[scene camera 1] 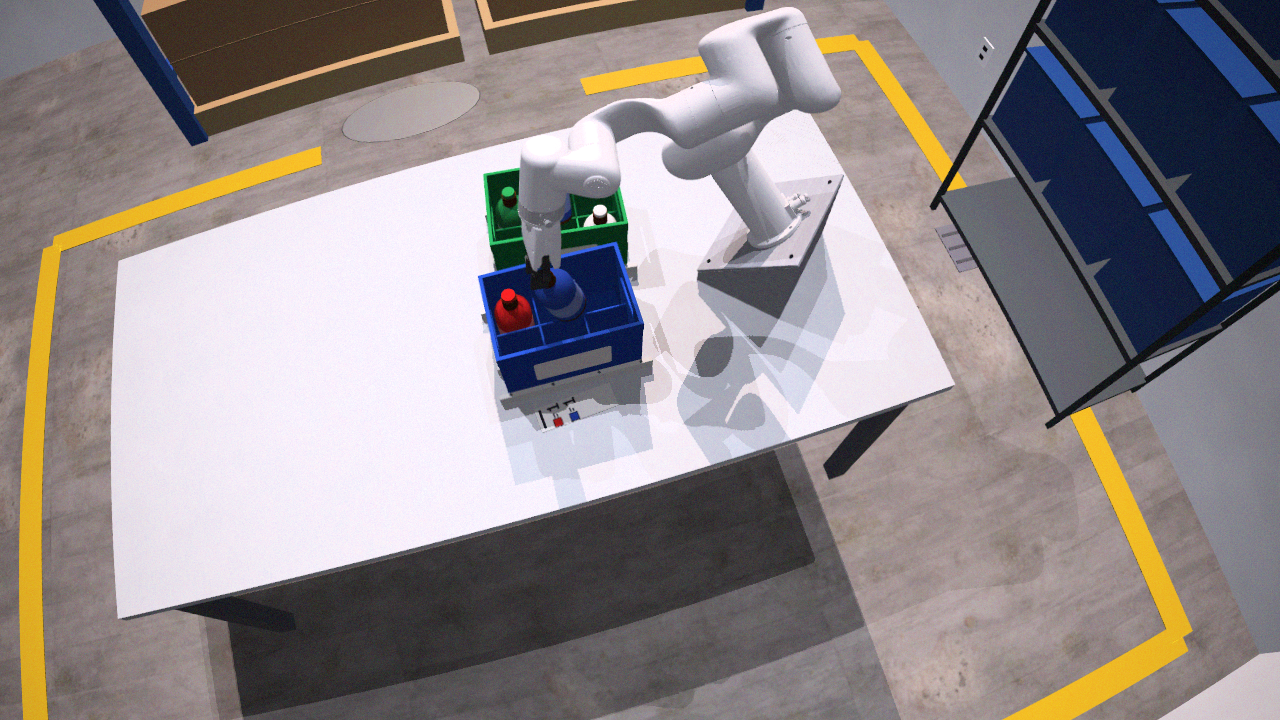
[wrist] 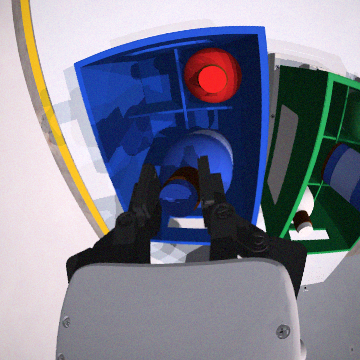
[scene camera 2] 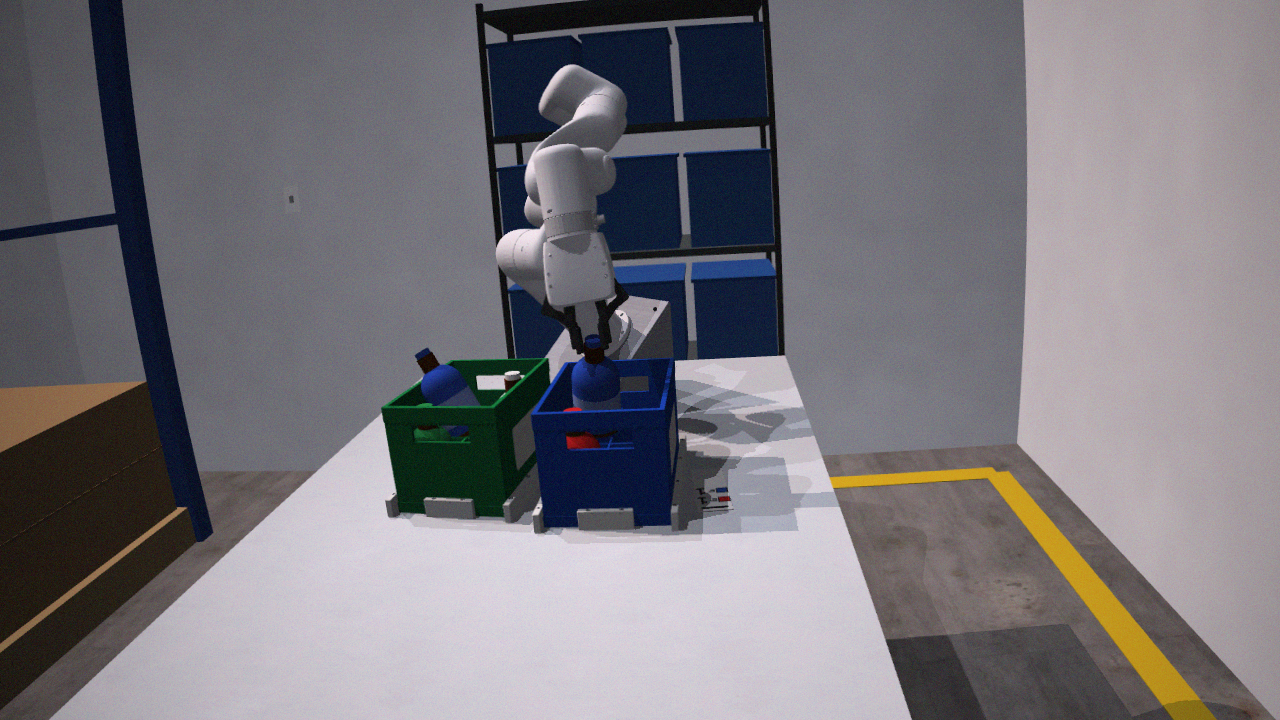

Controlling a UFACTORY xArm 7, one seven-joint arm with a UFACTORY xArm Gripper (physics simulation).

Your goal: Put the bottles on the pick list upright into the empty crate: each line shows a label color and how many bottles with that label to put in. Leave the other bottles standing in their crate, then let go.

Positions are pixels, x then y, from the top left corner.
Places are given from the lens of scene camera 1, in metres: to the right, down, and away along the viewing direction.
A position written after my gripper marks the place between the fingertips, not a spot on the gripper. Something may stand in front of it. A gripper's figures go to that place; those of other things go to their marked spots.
my gripper [scene camera 1: 536, 279]: -0.18, -0.14, 1.30
red bottle [scene camera 1: 512, 312]: -0.24, -0.09, 1.40
